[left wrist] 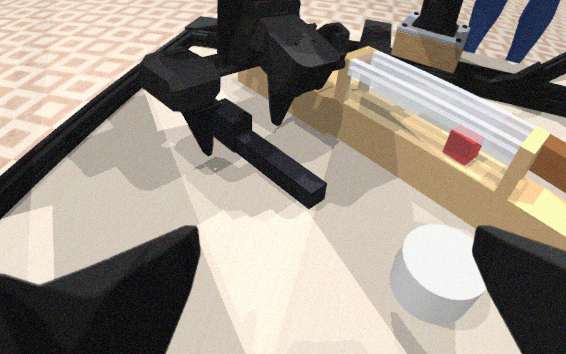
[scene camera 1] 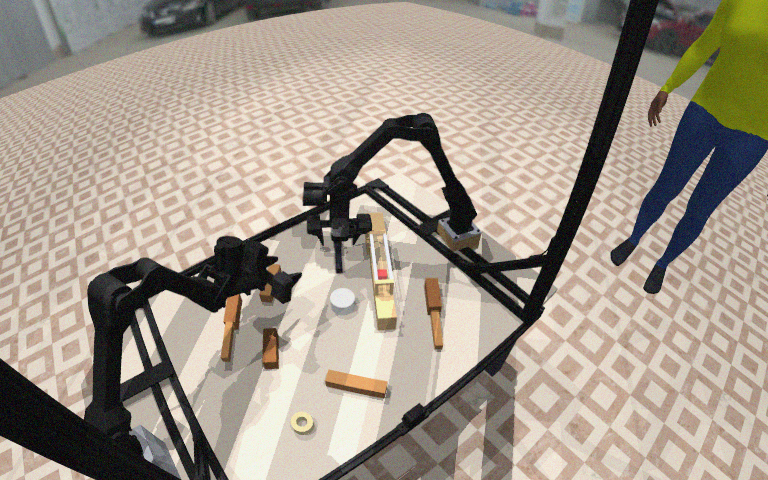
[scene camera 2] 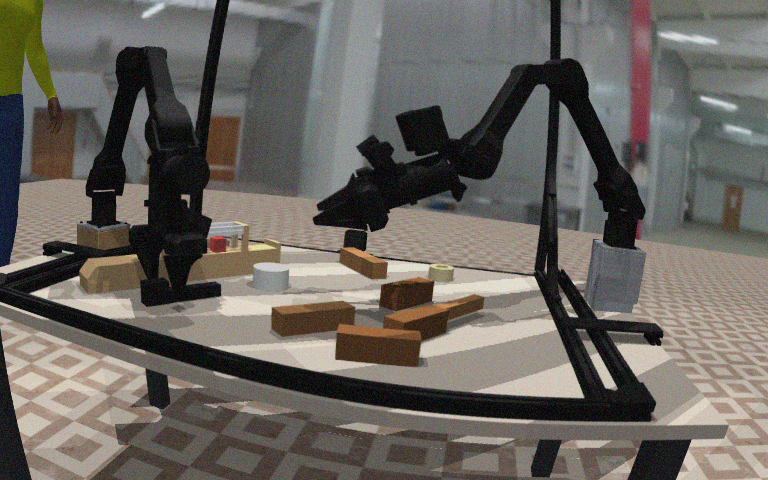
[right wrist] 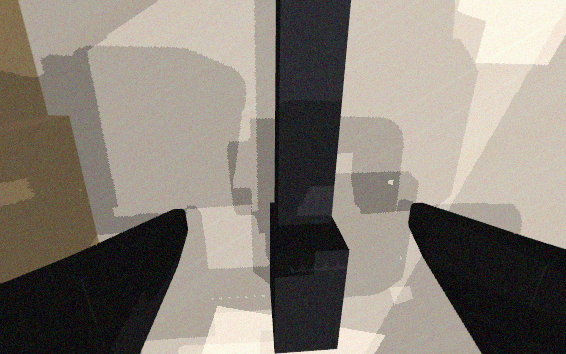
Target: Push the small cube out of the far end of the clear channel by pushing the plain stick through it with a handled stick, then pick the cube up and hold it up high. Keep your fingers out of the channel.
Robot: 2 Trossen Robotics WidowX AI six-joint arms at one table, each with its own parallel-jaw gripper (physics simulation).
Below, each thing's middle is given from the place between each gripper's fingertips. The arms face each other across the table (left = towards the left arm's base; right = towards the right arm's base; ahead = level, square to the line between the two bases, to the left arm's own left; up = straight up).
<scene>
Right now the black stick (scene camera 2: 154, 292) is 2 cm behind my right hand, 2 cm to the left of it and 1 cm above it. The rest, counted from my right hand: wooden base (scene camera 2: 222, 265) (14 cm behind, 3 cm to the right, 3 cm above); white disc (scene camera 2: 273, 277) (17 cm behind, 14 cm to the left); clear channel (scene camera 2: 226, 237) (18 cm behind, 6 cm above).
Right now my left hand is 9 cm past the white disc, 9 cm to the left of it and 13 cm above it. Round my left hand: wooden base (6 cm behind, 26 cm to the right, 10 cm below); clear channel (9 cm behind, 23 cm to the right, 8 cm below); black stick (6 cm ahead, 21 cm to the right, 13 cm below).
</scene>
